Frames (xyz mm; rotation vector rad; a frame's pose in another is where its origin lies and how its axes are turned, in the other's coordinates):
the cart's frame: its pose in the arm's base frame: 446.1 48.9 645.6 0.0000 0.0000 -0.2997
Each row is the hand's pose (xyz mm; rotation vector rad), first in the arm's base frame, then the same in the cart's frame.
Working: the arm's base frame: its pose in the cart's frame: -411.8 -178.4 -645.6 0.0000 0.0000 0.2997

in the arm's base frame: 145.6 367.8 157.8 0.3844 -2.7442 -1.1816
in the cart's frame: -381.3 216.0 -487.8 0.7635 -2.5678 -1.1014
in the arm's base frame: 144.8 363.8 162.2 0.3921 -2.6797 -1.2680
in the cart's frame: -380.8 211.9 -483.4 0.7598 -2.4993 -1.1767
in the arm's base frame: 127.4 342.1 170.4 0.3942 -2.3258 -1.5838
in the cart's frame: -391.1 186.0 -475.2 0.7055 -2.1452 -1.4378
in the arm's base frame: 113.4 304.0 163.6 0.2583 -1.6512 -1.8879
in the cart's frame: -393.2 145.5 -482.0 0.4777 -1.5174 -1.6620
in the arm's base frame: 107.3 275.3 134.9 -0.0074 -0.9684 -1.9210
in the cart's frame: -390.5 116.3 -510.7 0.1308 -0.9138 -1.6453
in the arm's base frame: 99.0 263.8 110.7 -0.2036 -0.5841 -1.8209
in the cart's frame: -395.1 102.8 -534.9 -0.1092 -0.5816 -1.5309
